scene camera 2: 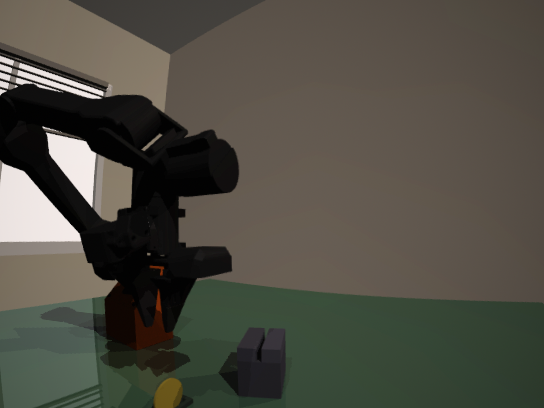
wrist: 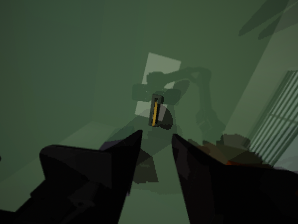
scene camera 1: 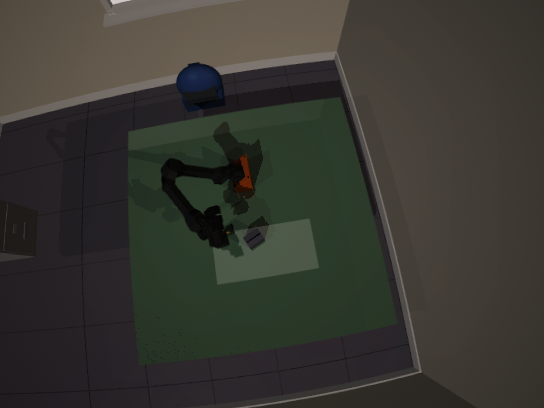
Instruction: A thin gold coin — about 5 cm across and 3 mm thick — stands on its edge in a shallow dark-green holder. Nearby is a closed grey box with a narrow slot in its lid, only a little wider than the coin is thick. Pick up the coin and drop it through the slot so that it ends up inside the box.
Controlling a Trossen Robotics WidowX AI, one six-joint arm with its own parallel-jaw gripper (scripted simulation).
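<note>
Scene camera 2 shows the gripper (scene camera 2: 158,329), and the wrist view has the gripper (wrist: 157,135) in sight as well.
</note>
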